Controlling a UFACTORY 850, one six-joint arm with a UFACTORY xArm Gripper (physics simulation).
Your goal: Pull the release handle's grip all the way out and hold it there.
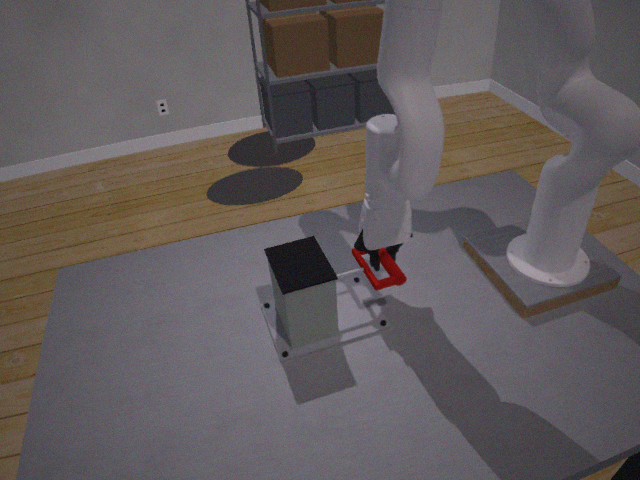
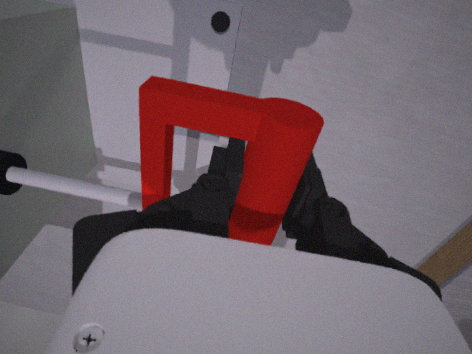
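The release handle's red grip (image 1: 393, 268) (image 2: 280, 165) is a rectangular loop with a thick round bar on the side away from the box. A thin light rod (image 1: 349, 272) (image 2: 70, 186) runs from the pale green box (image 1: 309, 315) (image 2: 40, 100) to the loop, and a length of it shows between box and loop. The box has a black top and stands on a pale base plate. My gripper (image 1: 383, 263) (image 2: 263, 156) is shut on the round bar, one finger inside the loop and one outside. Parts of the fingers are hidden behind the bar.
The base plate (image 1: 361, 334) has black bolts at its corners and lies on the grey table (image 1: 155, 382). The arm's wood-edged mounting block (image 1: 496, 281) stands at the right. A shelf rack (image 1: 265, 95) with boxes stands beyond the table by the wall.
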